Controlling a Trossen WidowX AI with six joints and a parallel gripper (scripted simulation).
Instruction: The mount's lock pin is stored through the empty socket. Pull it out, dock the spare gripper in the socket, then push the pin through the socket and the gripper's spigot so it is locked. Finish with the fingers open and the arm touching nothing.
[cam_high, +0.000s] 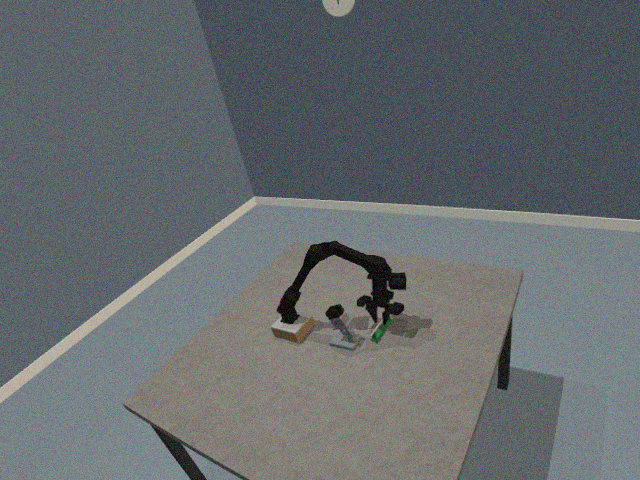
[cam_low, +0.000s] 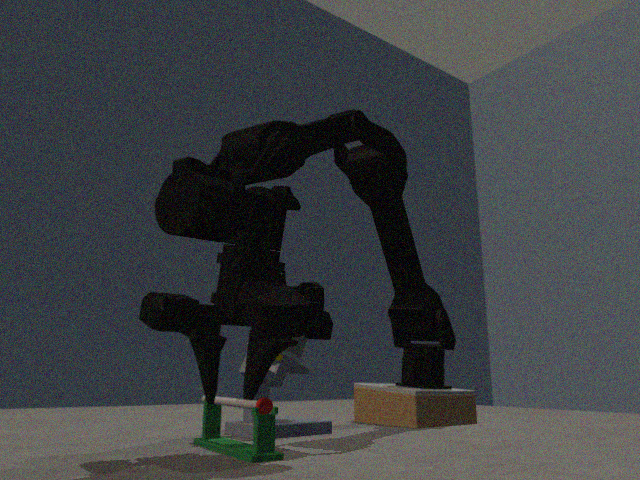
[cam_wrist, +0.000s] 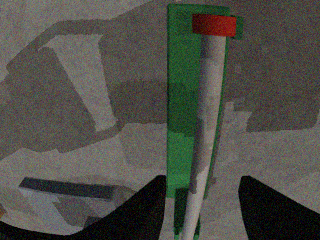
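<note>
Right now the green pin rest is 20 mm below my gripper tip and 10 mm to the left of it. The rest, counted from my gripper tip: spare gripper: 120 mm behind, 90 mm to the right, 80 mm above; then grey mount: 110 mm behind, 90 mm to the right, 10 mm above.
</note>
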